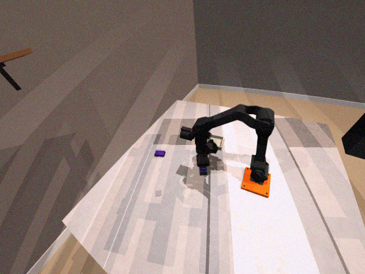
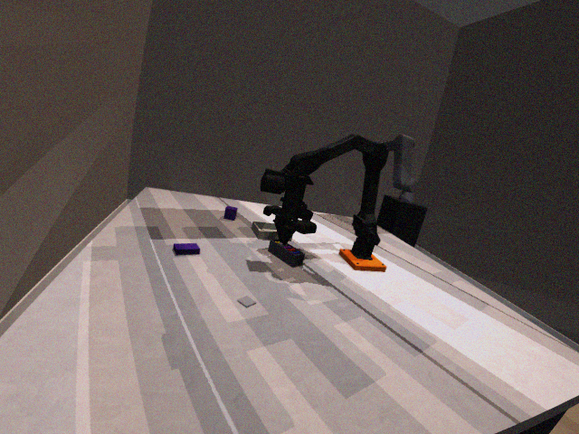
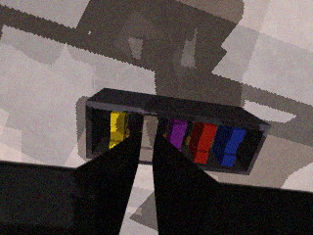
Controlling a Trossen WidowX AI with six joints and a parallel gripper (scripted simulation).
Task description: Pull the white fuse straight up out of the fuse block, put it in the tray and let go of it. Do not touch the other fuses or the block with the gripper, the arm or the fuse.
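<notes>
Right now my gripper tip is 190 mm to the left of the beige tray, 40 mm above it and 10 mm short of it. Round my gripper tip: white fuse (10 mm below); then pale tile (280 mm to the left, 110 mm ahead, 40 mm below); then flat purple block (280 mm ahead, 70 mm to the left, 30 mm below).
</notes>
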